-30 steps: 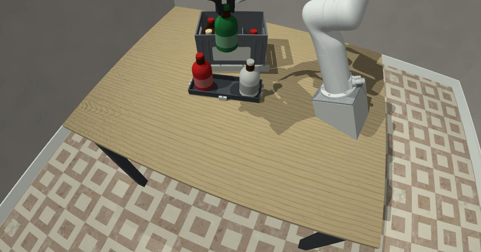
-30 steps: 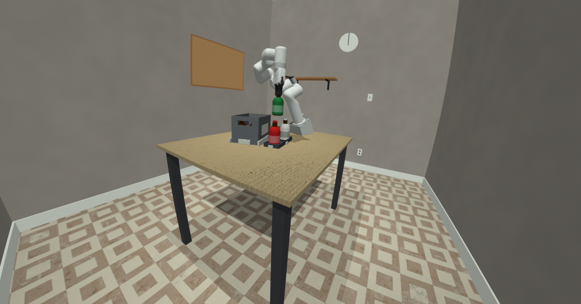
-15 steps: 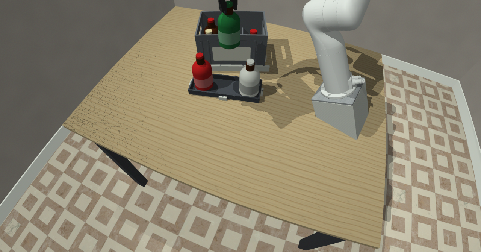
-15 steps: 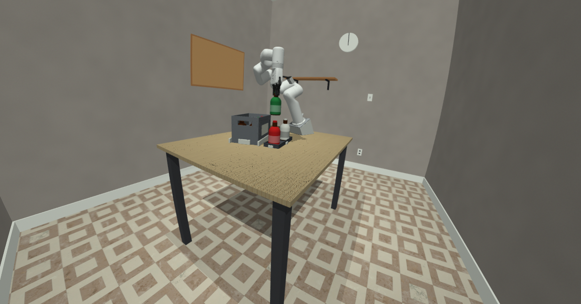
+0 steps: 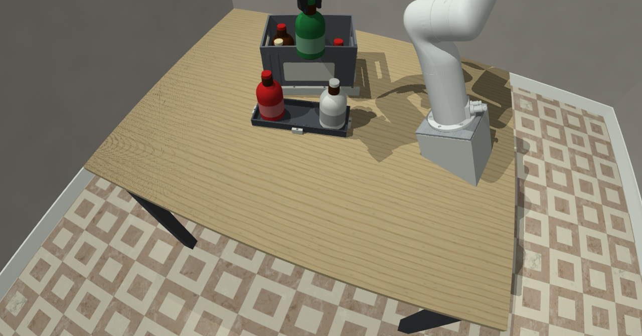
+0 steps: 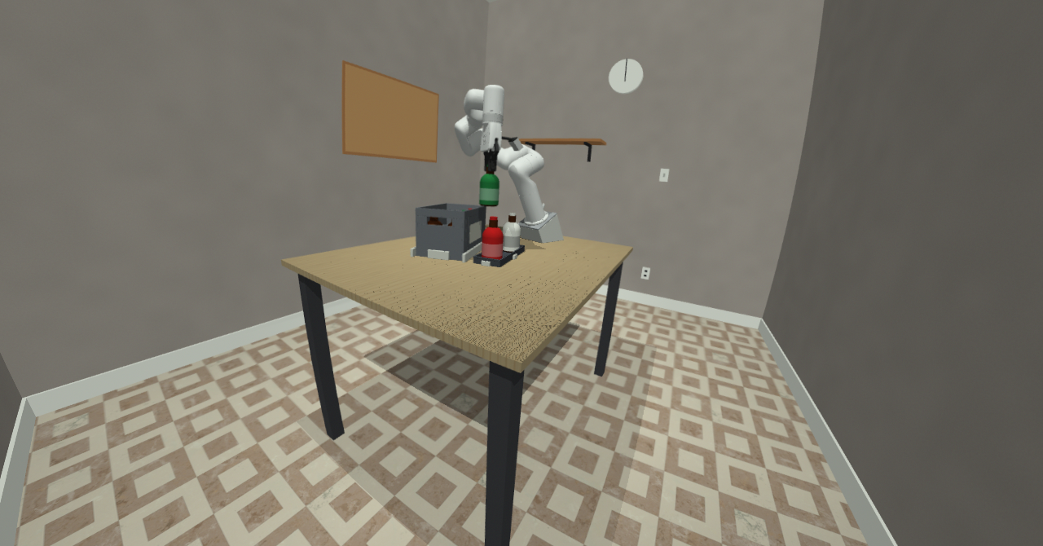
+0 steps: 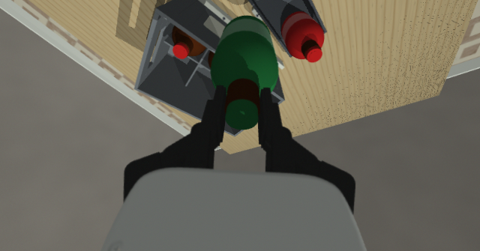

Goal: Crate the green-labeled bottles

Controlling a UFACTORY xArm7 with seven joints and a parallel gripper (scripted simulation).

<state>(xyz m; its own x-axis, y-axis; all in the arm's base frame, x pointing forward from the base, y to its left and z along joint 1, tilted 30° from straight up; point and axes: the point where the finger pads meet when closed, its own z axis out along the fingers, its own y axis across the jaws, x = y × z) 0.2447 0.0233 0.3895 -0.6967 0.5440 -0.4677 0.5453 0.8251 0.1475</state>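
The green-labeled bottle lies 7 cm below my hand. From my hand the other things lie so: white bottle: 8 cm behind, 6 cm to the left, 25 cm below; dark grey crate: 4 cm ahead, 13 cm to the right, 25 cm below; red bottle: 10 cm ahead, 8 cm to the left, 25 cm below.
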